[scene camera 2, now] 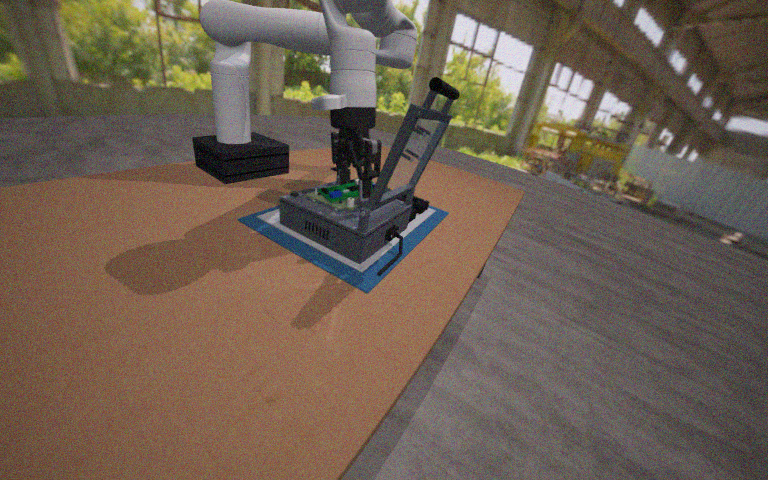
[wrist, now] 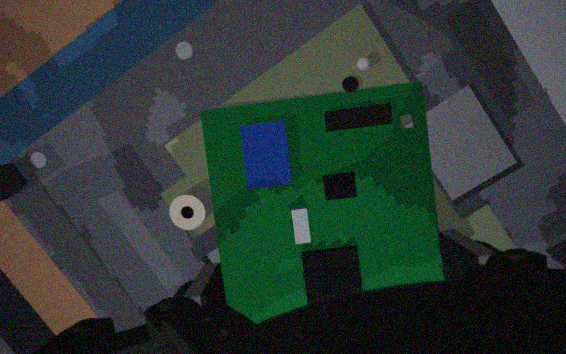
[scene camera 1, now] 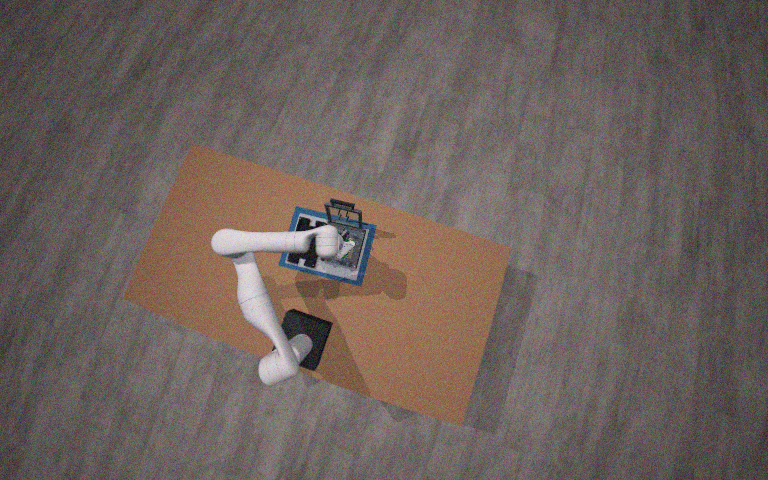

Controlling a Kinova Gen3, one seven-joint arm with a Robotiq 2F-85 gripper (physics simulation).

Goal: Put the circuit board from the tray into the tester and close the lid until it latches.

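Frame: origin at the arm's base, x right, y back, z down, level; metres.
Where they show: gripper, fingertip midpoint: (scene camera 2: 354,193) (wrist: 330,274); arm's base at its link origin: (scene camera 2: 234,140) (scene camera 1: 301,344).
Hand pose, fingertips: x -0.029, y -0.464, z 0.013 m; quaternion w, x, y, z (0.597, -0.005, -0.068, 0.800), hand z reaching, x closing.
Each offset is from my fingertips to the top centre of the thing. "pt": to the spot under its first point. Level surfaces: height alone.
The tester (scene camera 1: 360,243) (scene camera 2: 362,240) (wrist: 240,60) is a dark grey box on a blue-bordered mat. Its lid {pt dx +0.065, dy -0.114, dz -0.114 m} (scene camera 1: 360,219) (scene camera 2: 434,114) stands open, leaning back. My gripper (scene camera 2: 355,183) (wrist: 330,274) points down over the tester and is shut on the green circuit board {dx +0.007, dy +0.003, dz -0.025 m} (scene camera 2: 339,193) (wrist: 390,225). In the wrist view the board is turned relative to the olive bed {dx +0.007, dy +0.010, dz -0.009 m} (wrist: 300,70) of the tester and covers much of it. A pale pin {dx +0.060, dy +0.038, dz -0.008 m} (wrist: 363,63) shows beyond the board's edge. The gap between board and bed cannot be judged exactly. In scene view 1 the arm hides most of the board.
The mat {dz +0.070 m} (scene camera 1: 322,275) (scene camera 2: 362,281) (wrist: 100,50) lies on the brown table {dz +0.071 m} (scene camera 1: 430,316) (scene camera 2: 169,367). Black parts (scene camera 1: 293,257) (scene camera 2: 420,206) stand beside the tester on the mat. A cable {pt dx +0.001, dy -0.122, dz +0.054 m} (scene camera 2: 400,246) hangs at the tester's side. The black robot base (scene camera 1: 322,339) (scene camera 2: 240,161) stands farther off.
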